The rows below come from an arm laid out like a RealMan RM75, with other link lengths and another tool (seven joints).
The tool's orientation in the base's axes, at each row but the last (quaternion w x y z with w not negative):
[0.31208 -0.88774 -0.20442 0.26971]
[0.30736 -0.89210 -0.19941 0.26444]
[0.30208 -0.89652 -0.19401 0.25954]
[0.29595 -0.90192 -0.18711 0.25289]
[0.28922 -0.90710 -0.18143 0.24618]
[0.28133 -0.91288 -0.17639 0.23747]
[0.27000 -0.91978 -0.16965 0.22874]
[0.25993 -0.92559 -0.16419 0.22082]
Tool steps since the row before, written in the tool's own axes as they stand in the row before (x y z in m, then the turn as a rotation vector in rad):
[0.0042 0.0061 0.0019 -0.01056 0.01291 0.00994]
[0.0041 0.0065 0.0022 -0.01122 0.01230 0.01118]
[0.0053 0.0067 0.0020 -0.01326 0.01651 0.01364]
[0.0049 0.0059 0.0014 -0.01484 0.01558 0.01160]
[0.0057 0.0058 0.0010 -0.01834 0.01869 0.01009]
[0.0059 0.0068 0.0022 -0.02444 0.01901 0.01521]
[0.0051 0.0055 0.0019 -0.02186 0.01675 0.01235]
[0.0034 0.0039 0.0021 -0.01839 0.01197 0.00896]
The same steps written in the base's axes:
[0.0033 -0.0013 -0.0068 -0.01166 -0.01052 -0.01143]
[0.0031 -0.0017 -0.0072 -0.01303 -0.00986 -0.01163]
[0.0043 -0.0014 -0.0075 -0.01527 -0.01293 -0.01530]
[0.0042 -0.0015 -0.0064 -0.01555 -0.01390 -0.01275]
[0.0052 -0.0013 -0.0062 -0.01698 -0.01859 -0.01239]
[0.0050 -0.0017 -0.0076 -0.02468 -0.01942 -0.01427]
[0.0043 -0.0014 -0.0063 -0.02148 -0.01769 -0.01168]
[0.0026 -0.0009 -0.0049 -0.01777 -0.01375 -0.00756]

